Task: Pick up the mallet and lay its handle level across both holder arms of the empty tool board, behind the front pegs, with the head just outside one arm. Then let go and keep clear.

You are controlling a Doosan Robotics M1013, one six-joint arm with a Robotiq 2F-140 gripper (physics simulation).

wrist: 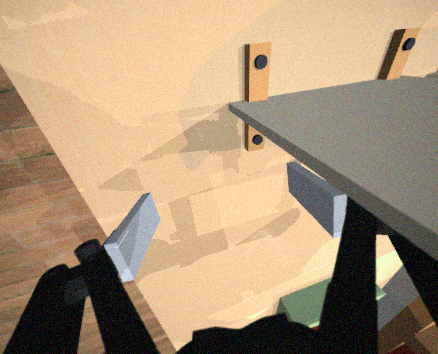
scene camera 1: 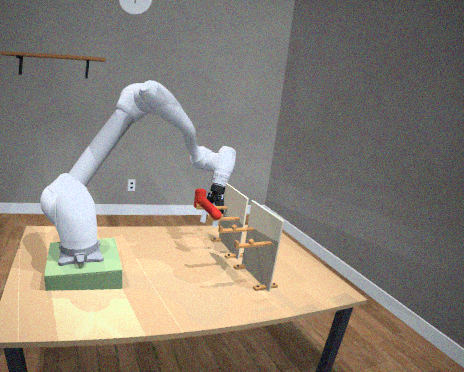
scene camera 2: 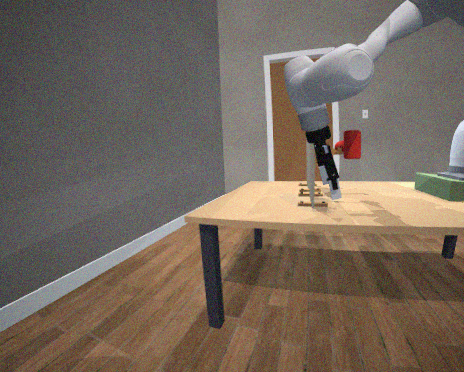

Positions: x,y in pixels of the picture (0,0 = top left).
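Looking at the scene, I see a tool board (scene camera 1: 264,231) that is 147 cm from the lens. I also see a tool board (scene camera 1: 235,206) at 171 cm from the lens.
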